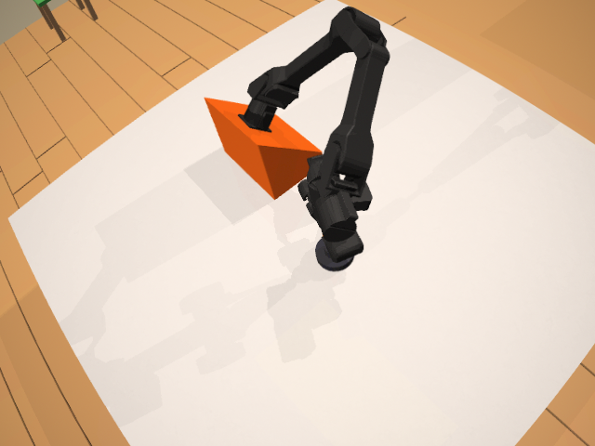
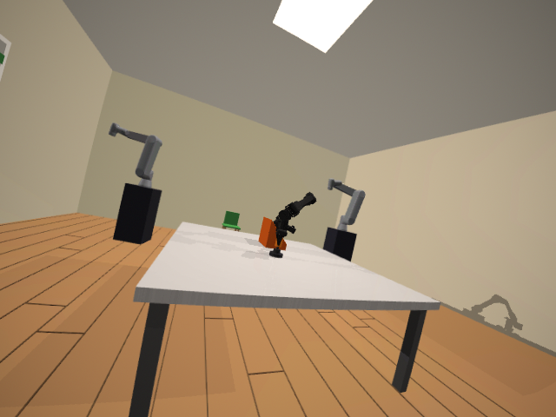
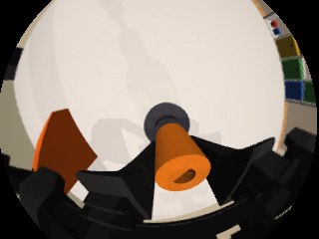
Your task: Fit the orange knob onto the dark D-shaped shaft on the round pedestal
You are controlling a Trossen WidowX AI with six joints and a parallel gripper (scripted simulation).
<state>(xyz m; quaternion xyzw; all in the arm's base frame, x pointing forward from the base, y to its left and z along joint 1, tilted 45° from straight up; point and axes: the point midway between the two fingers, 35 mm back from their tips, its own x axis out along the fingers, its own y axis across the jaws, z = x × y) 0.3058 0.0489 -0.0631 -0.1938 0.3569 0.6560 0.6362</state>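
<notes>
The orange knob is 20 mm above my gripper tip. From my gripper tip the other things lie so: round pedestal: 40 mm below.
</notes>
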